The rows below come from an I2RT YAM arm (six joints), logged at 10 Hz.
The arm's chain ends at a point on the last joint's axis. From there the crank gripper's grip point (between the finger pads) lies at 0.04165 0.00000 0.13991 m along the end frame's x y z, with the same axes.
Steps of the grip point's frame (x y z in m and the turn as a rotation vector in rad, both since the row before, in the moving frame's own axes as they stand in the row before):
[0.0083 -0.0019 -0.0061 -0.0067 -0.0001 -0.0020]
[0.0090 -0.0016 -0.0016 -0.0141 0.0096 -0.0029]
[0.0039 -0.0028 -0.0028 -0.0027 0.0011 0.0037]
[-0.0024 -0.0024 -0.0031 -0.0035 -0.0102 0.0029]
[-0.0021 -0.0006 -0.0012 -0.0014 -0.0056 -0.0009]
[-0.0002 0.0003 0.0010 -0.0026 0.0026 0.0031]
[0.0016 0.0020 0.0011 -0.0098 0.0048 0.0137]
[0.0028 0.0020 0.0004 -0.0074 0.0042 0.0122]
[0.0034 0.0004 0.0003 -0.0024 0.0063 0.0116]
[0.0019 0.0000 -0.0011 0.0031 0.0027 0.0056]
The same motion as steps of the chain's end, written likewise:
[0.0083 -0.0028 -0.0061 -0.0067 -0.0001 -0.0020]
[0.0077 -0.0034 -0.0012 -0.0141 0.0096 -0.0029]
[0.0037 -0.0033 -0.0028 -0.0027 0.0011 0.0037]
[-0.0010 -0.0030 -0.0035 -0.0035 -0.0102 0.0029]
[-0.0013 -0.0008 -0.0014 -0.0014 -0.0056 -0.0009]
[-0.0006 -0.0002 0.0011 -0.0026 0.0026 0.0031]
[0.0009 0.0001 0.0013 -0.0098 0.0048 0.0137]
[0.0022 0.0005 0.0006 -0.0074 0.0042 0.0122]
[0.0025 -0.0004 0.0006 -0.0024 0.0063 0.0116]
[0.0015 0.0002 -0.0010 0.0031 0.0027 0.0056]

